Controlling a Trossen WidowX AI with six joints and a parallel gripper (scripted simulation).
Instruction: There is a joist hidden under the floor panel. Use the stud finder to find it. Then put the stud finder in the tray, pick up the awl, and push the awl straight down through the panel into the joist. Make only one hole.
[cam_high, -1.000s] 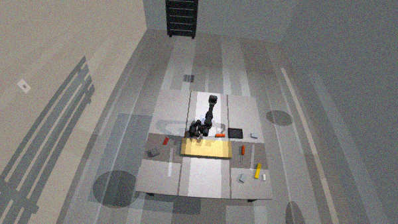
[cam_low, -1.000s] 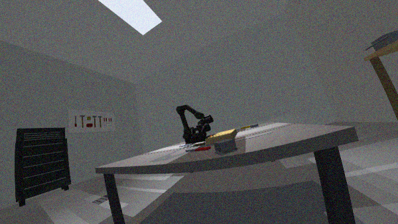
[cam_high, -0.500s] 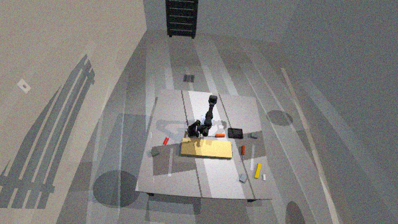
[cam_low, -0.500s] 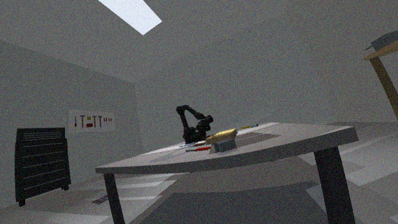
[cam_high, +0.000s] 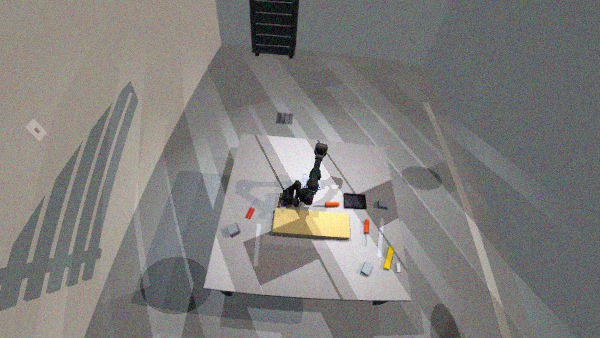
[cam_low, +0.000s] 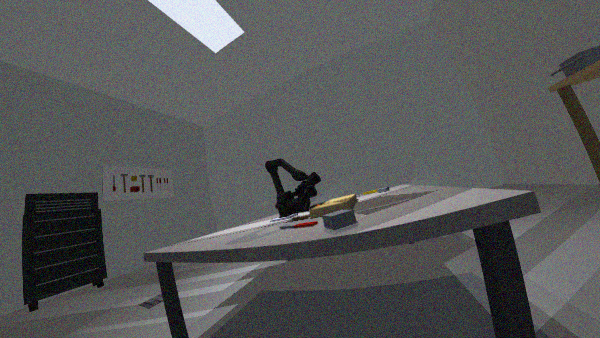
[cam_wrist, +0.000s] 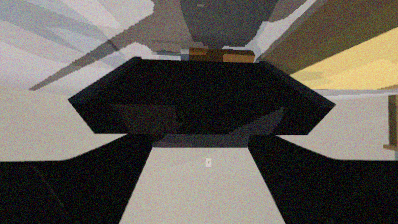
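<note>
Now: the awl 8 cm below my gripper tip and 4 cm to the right of it. Also, from my gripper tip: black tray (50 cm to the left, 13 cm behind, 8 cm below); yellow bar (79 cm to the left, 24 cm ahead, 8 cm below); black stud finder (1 cm below, 1 cm ahead).
</note>
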